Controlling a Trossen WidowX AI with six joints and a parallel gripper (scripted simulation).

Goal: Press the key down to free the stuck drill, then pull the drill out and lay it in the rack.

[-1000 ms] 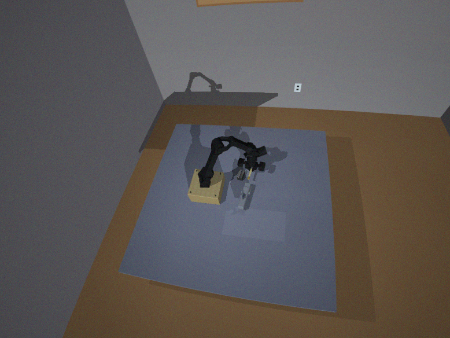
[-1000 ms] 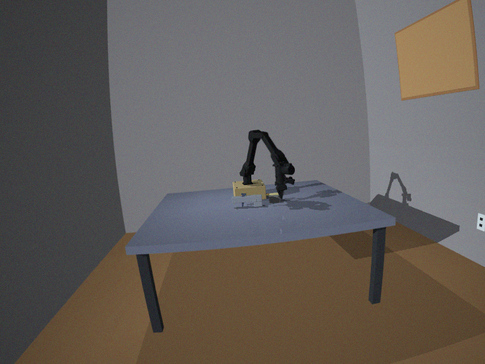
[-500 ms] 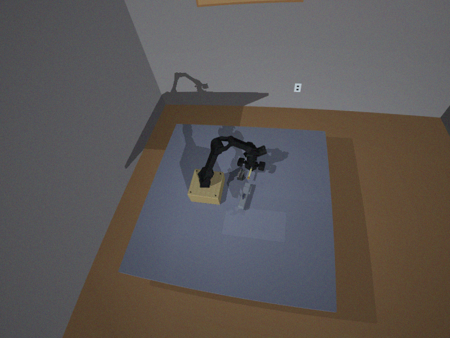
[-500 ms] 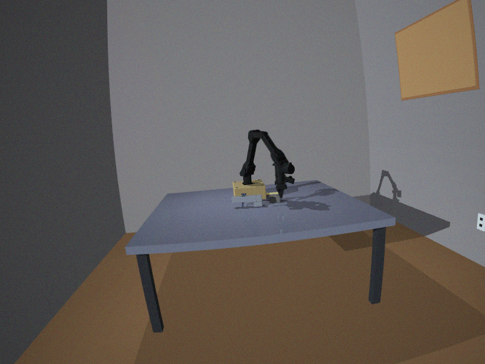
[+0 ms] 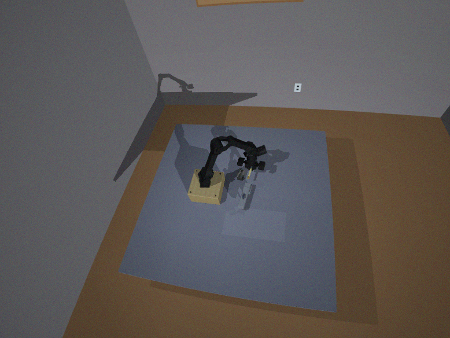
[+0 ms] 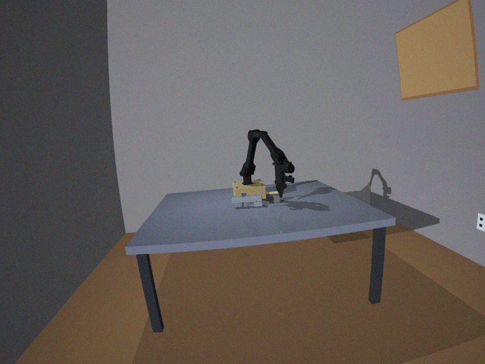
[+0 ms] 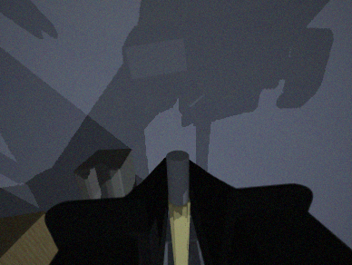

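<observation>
Now: the drill 1 cm behind my gripper tip, 4 cm to the right of it and 3 cm above it. Round my gripper tip: grey block: 8 cm behind, 2 cm to the right, 2 cm below.
</observation>
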